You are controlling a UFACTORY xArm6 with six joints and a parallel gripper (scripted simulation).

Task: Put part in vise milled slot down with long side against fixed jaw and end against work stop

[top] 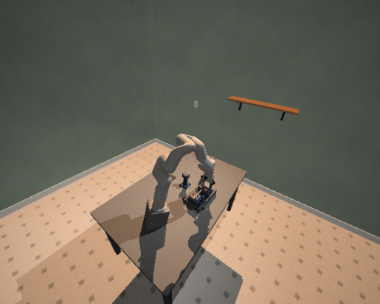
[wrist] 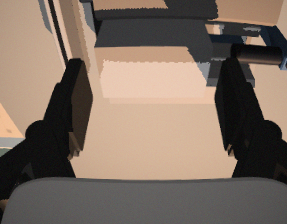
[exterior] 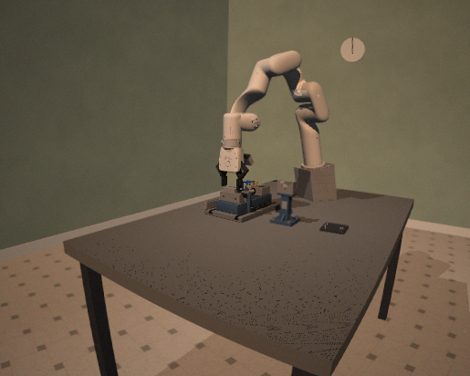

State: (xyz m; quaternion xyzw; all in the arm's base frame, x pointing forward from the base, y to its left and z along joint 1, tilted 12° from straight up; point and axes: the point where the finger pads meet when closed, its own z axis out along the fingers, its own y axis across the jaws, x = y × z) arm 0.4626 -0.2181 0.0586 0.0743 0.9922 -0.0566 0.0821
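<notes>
My hand is 4 cm above the part. From my hand the other things lie so: air cylinder rod (8 cm behind, 3 cm to the left, 5 cm below); work stop (1 cm ahead, 7 cm to the left, 4 cm below); vise base rail (8 cm behind, 6 cm to the right, 9 cm below).
</notes>
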